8 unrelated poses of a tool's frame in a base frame.
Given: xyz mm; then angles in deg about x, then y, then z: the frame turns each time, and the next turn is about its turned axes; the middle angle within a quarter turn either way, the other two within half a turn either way.
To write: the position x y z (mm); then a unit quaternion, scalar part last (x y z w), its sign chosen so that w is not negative. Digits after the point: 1 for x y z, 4 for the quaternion.
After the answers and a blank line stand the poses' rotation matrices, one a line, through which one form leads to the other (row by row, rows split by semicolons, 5 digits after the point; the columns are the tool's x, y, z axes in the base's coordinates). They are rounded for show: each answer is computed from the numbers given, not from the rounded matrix.
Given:
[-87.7, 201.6, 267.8, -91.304, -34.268, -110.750]
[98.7, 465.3, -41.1, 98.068, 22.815, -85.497]
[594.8, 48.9, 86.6, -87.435, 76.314, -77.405]
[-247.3, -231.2, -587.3, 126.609, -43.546, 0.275]
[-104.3, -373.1, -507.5, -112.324, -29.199, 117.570]
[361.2, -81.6, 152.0, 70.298, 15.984, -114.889]
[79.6, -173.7, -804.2, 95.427, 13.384, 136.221]
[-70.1, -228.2, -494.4, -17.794, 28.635, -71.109]
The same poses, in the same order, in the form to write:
[-87.7, 201.6, 267.8, -0.2188, -0.6793, -0.4300, 0.5529]
[98.7, 465.3, -41.1, 0.4555, 0.5976, -0.3266, 0.5733]
[594.8, 48.9, 86.6, -0.7033, 0.0087, -0.6886, 0.1765]
[-247.3, -231.2, -587.3, 0.8293, -0.1686, -0.3304, 0.4180]
[-104.3, -373.1, -507.5, -0.5366, 0.6147, 0.5694, 0.1002]
[361.2, -81.6, 152.0, 0.2110, 0.5417, -0.6394, 0.5032]
[79.6, -173.7, -804.2, 0.3467, -0.6525, 0.6522, 0.1691]
[-70.1, -228.2, -494.4, -0.2640, 0.1116, -0.5878, 0.7566]

-0.29279 0.77281 -0.56306; -0.17816 0.53447 0.82620; 0.93943 0.34222 -0.01881
0.07237 0.91892 0.38776; 0.17006 0.37171 -0.91264; -0.98277 0.13199 -0.12937
0.05159 0.23091 0.97161; -0.25533 -0.93752 0.23636; 0.96548 -0.26028 0.01059
0.72481 -0.00348 -0.68894; -0.55588 -0.59369 -0.58183; -0.40699 0.80469 -0.43225
-0.40402 -0.77381 -0.48784; -0.54558 -0.22423 0.80751; -0.73424 0.59241 -0.33158
-0.40459 0.87205 0.27537; -0.41493 0.09329 -0.90506; -0.81495 -0.48044 0.32409
-0.70240 -0.67309 0.23148; -0.23182 -0.09115 -0.96848; 0.67297 -0.73392 -0.09201
0.28417 0.83041 0.47923; -0.94829 0.16972 0.26822; 0.14140 -0.53067 0.83570

